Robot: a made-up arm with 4 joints. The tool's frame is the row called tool. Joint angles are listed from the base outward.
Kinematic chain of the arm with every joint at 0, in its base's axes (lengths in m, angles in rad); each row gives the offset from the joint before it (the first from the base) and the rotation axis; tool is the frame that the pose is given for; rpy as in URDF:
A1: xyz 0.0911 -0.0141 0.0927 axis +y
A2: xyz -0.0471 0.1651 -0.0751 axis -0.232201 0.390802 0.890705
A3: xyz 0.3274 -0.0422 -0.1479 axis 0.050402 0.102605 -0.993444
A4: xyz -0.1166 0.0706 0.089 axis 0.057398 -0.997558 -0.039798
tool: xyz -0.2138 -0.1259 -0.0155 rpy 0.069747 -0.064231 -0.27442
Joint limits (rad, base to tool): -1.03..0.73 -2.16..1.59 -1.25..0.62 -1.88..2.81
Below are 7 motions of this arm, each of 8 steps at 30 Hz.
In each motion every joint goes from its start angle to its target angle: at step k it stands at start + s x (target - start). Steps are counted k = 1, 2, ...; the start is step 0. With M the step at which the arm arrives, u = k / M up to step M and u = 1 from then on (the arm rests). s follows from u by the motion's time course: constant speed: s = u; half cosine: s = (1 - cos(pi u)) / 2; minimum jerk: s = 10 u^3 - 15 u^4 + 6 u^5.
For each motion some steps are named. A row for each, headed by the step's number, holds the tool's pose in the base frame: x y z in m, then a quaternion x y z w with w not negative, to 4 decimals.
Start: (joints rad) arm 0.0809 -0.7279 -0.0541 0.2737
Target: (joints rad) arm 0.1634 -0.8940 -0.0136 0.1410
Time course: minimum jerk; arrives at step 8
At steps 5, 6, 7, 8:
5: -0.0070 0.0810 -0.1060 0.0783 -0.2182 -0.4841 0.8437
6: -0.0110 0.0846 -0.1001 0.0783 -0.2058 -0.4985 0.8384
7: -0.0129 0.0864 -0.0970 0.0784 -0.1996 -0.5058 0.8356
8: -0.0132 0.0868 -0.0964 0.0784 -0.1984 -0.5071 0.8351

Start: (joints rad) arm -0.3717 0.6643 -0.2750 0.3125
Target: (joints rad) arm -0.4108 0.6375 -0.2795 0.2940
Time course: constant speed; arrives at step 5
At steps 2, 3, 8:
2: 0.2212 -0.0086 -0.0855 0.0002 -0.2180 0.2904 0.9317
3: 0.2220 -0.0091 -0.0838 -0.0013 -0.2216 0.2885 0.9315
8: 0.2237 -0.0102 -0.0805 -0.0043 -0.2286 0.2847 0.9309

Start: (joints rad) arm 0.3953 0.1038 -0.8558 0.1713
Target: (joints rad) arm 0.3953 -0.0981 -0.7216 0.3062
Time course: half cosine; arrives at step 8
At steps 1, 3, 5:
1: 0.1278 -0.1591 -0.1424 0.1408 0.0734 0.3016 0.9401
3: 0.1053 -0.1576 -0.1416 0.1416 0.0470 0.2601 0.9540
5: 0.0753 -0.1521 -0.1418 0.1409 0.0082 0.2009 0.9694

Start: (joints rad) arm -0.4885 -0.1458 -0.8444 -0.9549
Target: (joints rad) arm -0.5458 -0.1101 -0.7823 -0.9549
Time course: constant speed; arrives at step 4
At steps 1, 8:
1: 0.1621 -0.1326 0.1585 -0.2490 0.0691 0.1297 0.9573
8: 0.1588 -0.1212 0.1615 -0.2451 0.0581 0.1173 0.9606

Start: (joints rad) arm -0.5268 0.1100 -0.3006 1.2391
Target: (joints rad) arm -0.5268 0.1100 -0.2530 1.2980
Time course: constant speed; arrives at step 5
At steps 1, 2, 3, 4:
1: 0.3867 0.0332 -0.1515 0.2167 -0.7486 0.1040 0.6179
2: 0.3881 0.0356 -0.1515 0.2168 -0.7528 0.0998 0.6135
3: 0.3894 0.0380 -0.1514 0.2169 -0.7569 0.0957 0.6090
4: 0.3908 0.0404 -0.1512 0.2169 -0.7610 0.0915 0.6046

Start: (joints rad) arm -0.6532 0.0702 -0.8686 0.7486
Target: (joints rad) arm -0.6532 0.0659 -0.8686 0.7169
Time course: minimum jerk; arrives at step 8
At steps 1, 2, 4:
1: 0.4075 -0.1132 -0.0555 0.1378 -0.5930 0.3624 0.7057
2: 0.4070 -0.1136 -0.0554 0.1370 -0.5923 0.3622 0.7065
4: 0.4047 -0.1155 -0.0547 0.1334 -0.5894 0.3611 0.7102

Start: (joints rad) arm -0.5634 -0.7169 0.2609 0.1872
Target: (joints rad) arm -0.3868 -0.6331 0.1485 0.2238
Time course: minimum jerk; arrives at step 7
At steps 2, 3, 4, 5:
2: 0.1645 0.1449 -0.0752 0.2472 -0.4394 -0.4911 0.7104
3: 0.1561 0.1386 -0.0841 0.2301 -0.4316 -0.4799 0.7284
4: 0.1456 0.1307 -0.0937 0.2108 -0.4214 -0.4655 0.7492
5: 0.1364 0.1238 -0.1010 0.1953 -0.4121 -0.4526 0.7663

